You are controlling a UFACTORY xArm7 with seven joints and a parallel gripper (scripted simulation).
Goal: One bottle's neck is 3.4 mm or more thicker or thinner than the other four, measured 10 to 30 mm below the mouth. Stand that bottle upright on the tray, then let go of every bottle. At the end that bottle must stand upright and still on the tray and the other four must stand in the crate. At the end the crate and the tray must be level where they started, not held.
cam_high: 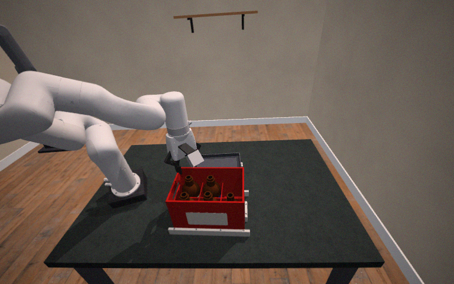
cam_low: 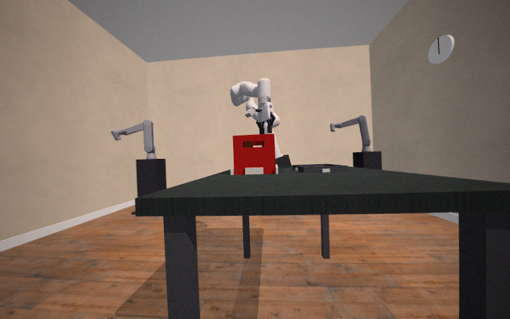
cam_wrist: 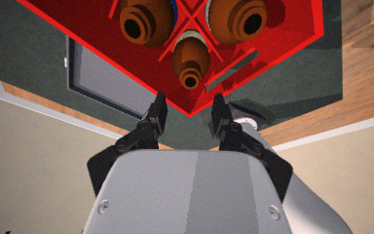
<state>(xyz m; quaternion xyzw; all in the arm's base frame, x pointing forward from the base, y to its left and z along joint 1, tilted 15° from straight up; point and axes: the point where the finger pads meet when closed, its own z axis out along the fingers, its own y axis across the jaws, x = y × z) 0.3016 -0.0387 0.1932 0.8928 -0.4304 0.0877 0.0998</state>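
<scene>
Right now the crate is 140 mm below my hand, 80 mm ahead of it and 60 mm to the right of it. Round my hand: tray: 240 mm to the left, 210 mm below, 110 mm ahead.
</scene>
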